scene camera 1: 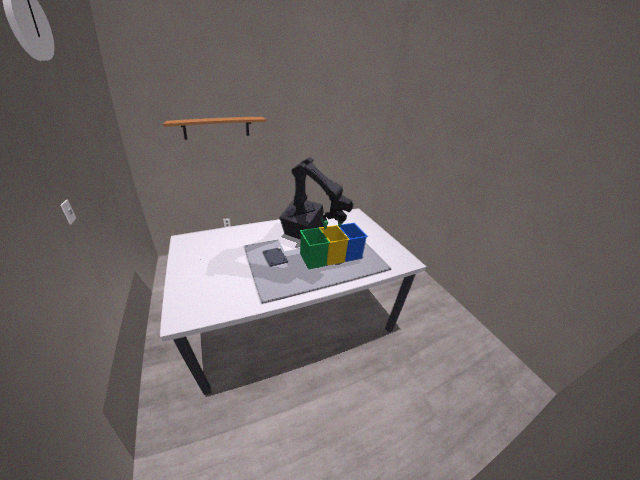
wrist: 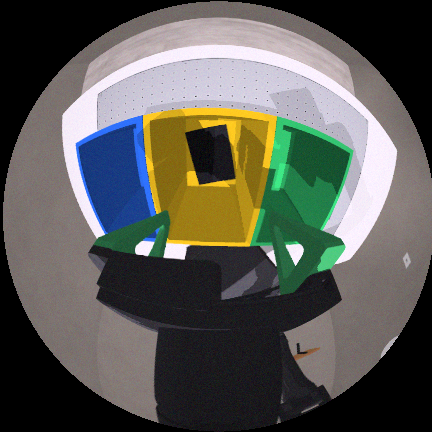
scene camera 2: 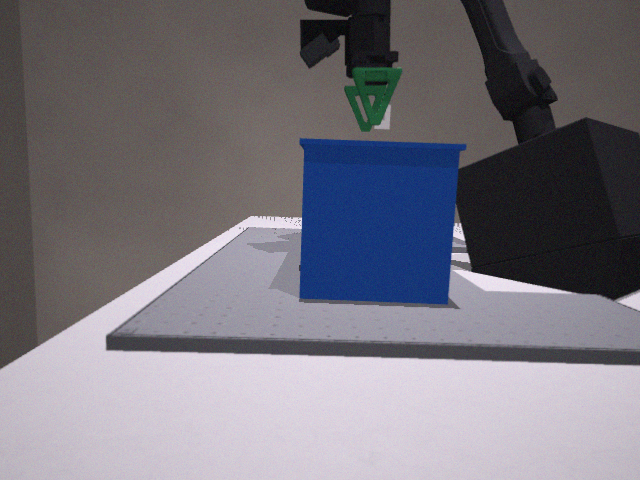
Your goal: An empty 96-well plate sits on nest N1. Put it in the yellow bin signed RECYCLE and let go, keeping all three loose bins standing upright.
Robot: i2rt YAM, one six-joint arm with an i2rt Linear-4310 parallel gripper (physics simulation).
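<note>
The black plate lies inside the yellow bin, low down near its floor, turned a little against the bin's walls. My gripper is open, with its green fingers apart and no plate between them. It hangs just above the bins' rims, over the near side of the yellow bin. The blue bin and the green bin stand upright on either side of the yellow bin. In scene camera 2 the blue bin hides the other two.
The bins stand on a grey perforated board on the white table. A dark flat nest lies on the board beside the green bin. The arm's black base stands behind the bins.
</note>
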